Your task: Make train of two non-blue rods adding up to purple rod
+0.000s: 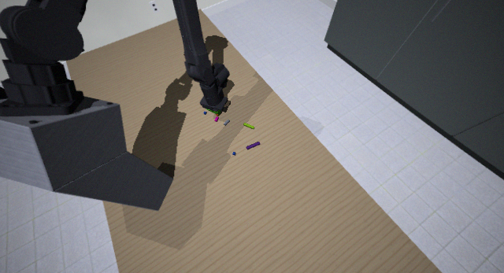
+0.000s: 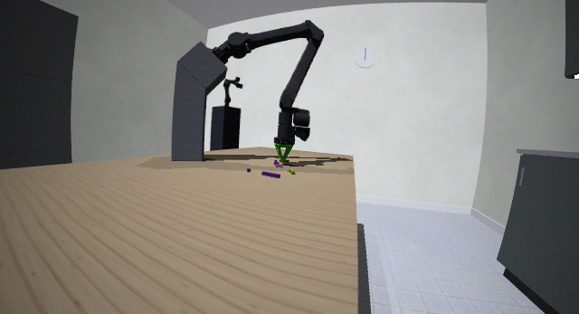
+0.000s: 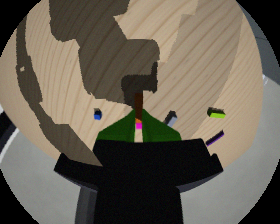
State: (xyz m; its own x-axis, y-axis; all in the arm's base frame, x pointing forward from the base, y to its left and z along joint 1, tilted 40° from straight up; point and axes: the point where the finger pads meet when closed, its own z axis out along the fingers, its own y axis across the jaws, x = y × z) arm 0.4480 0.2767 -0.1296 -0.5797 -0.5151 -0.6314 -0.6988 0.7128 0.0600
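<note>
The magenta rod is 2 cm behind my hand, 2 cm to the right of it and 2 cm below it. Round my hand: orange rod (1 cm to the left, 1 cm below); lime rod (11 cm ahead, 11 cm to the right, 2 cm below); grey rod (2 cm ahead, 5 cm to the right, 2 cm below).
</note>
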